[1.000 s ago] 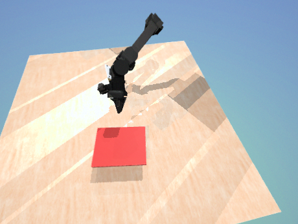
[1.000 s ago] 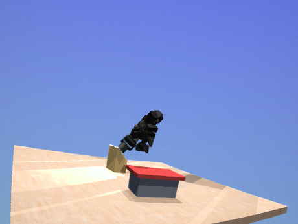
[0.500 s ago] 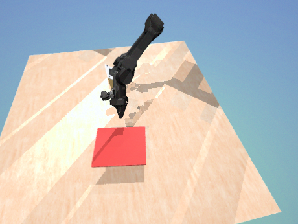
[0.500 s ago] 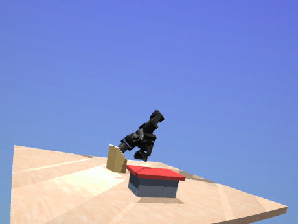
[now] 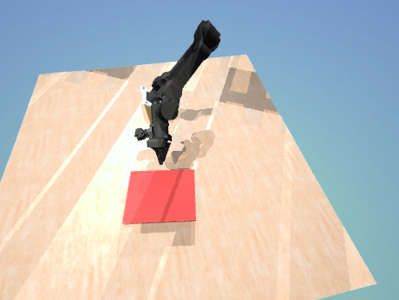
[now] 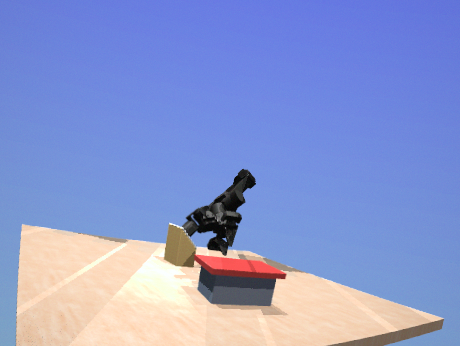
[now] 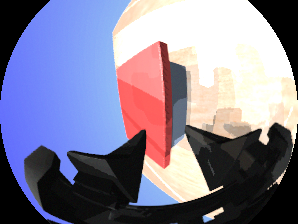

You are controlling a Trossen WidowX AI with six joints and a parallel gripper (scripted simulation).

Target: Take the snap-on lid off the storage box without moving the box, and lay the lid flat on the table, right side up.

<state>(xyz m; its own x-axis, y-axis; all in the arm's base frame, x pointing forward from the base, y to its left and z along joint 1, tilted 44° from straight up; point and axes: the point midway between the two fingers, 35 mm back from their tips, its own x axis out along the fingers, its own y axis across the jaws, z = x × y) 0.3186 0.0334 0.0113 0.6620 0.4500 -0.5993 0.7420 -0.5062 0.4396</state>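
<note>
Right now the red lid is 110 mm ahead of my gripper tip, 10 mm to the right of it and 30 mm below it. The rest, counted from my gripper tip: blue-grey box: 110 mm ahead, 10 mm to the right, 80 mm below.
</note>
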